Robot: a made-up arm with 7 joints.
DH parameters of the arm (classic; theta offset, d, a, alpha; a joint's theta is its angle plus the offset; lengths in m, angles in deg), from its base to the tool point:
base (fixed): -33.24 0 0.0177 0
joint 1: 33.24 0.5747 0.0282 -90
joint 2: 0 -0.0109 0.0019 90
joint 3: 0 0.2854 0.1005 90
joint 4: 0 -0.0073 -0.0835 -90
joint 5: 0 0.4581 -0.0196 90
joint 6: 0 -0.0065 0.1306 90
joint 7: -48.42 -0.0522 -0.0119 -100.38
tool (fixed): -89.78 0.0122 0 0
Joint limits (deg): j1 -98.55..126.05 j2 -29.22..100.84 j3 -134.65..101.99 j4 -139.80..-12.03 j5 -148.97..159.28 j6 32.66..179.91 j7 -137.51..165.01
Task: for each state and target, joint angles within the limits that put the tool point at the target. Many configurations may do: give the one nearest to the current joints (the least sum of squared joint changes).
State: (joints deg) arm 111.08 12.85 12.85 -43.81 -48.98 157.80 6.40
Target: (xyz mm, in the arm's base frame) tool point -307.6 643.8 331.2
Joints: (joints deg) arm 105.59 62.39 0.62 -85.05 -59.67 160.37 7.68
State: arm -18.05 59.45 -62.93 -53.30 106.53 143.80 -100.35
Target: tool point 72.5 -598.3 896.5
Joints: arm -18.64 47.11 -83.57 -79.26 117.81 172.27 -99.31
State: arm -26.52 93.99 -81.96 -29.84 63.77 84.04 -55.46
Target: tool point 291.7 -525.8 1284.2
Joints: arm -33.77 43.89 -98.72 -29.52 69.80 106.59 -52.80
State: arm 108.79 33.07 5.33 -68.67 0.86 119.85 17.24
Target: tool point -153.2 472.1 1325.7
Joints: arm 107.88 8.22 4.07 -46.93 0.23 112.36 13.83
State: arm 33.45 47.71 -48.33 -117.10 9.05 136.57 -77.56
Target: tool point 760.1 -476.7 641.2
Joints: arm 5.72 53.56 -56.36 -82.73 8.43 119.08 -78.54
